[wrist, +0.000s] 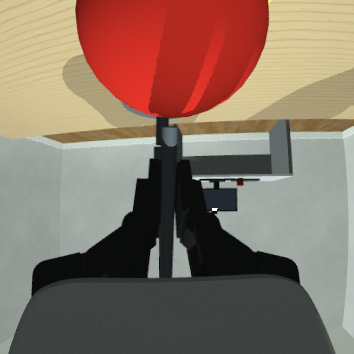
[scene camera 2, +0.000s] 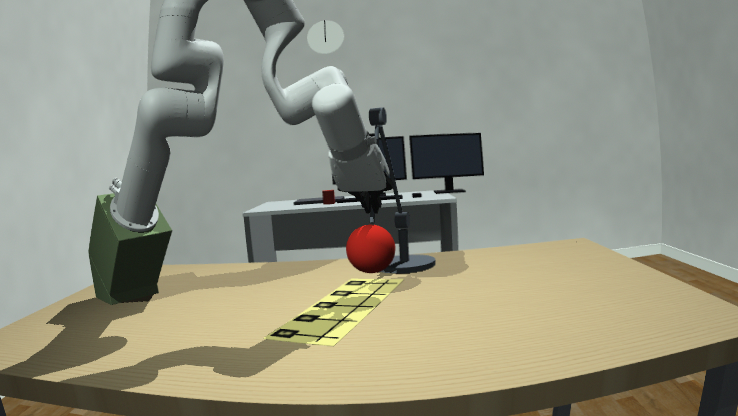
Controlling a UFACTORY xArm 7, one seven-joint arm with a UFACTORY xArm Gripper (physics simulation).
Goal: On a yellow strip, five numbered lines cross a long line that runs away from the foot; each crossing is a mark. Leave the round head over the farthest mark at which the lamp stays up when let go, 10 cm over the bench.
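Frame: origin at the arm's base, x left, y down, z back, level; centimetres.
Seen in the pictures: gripper, fingertip midpoint: (wrist: 167, 175) (scene camera 2: 373, 208); arm's base, link origin: (scene camera 2: 133, 212).
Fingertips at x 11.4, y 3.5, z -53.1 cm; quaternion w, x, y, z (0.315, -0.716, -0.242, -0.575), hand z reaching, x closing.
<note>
Pixels of each thing's top centre, then the offset from my fingertips to it. "spot": a spot on its surface instead. Level surfaces: height alone.
- lamp's round red head, surface spot: (wrist: 172, 55) spot: dx -6.6, dy +3.8, dz +1.3 cm
- dark disc foot, surface spot: (scene camera 2: 421, 263) spot: dx +18.9, dy +16.5, dz -9.4 cm
- dark post, top centre: (wrist: 161, 143) (scene camera 2: 402, 229) dx +23.4, dy +8.3, dz -5.1 cm
- joint, surface spot: (scene camera 2: 377, 116) spot: dx +5.9, dy -19.5, dz -1.8 cm
- wooden bench, surface height: dy +17.8 cm
The lamp's round red head (scene camera 2: 370, 248) (wrist: 172, 55) hangs in the air near the far end of the yellow strip (scene camera 2: 343, 329), in front of the dark disc foot (scene camera 2: 421, 263). A dark post (scene camera 2: 403, 245) rises from the foot. A thin arm leans up from it to a joint (scene camera 2: 377, 116) behind my wrist. My gripper (scene camera 2: 371, 209) (wrist: 167, 175) is shut on the lamp's thin stem, just above the head. The strip's five black-marked lines cross one long line; the numbers are too small to read. The head's exact height and the mark under it cannot be told.
The wooden bench (scene camera 2: 542, 310) has its near edge along the bottom. My arm stands on a green block (scene camera 2: 139, 266) at the left. Behind the bench is a grey desk (scene camera 2: 260, 207) with monitors (scene camera 2: 447, 155) and a red mug (scene camera 2: 328, 196).
</note>
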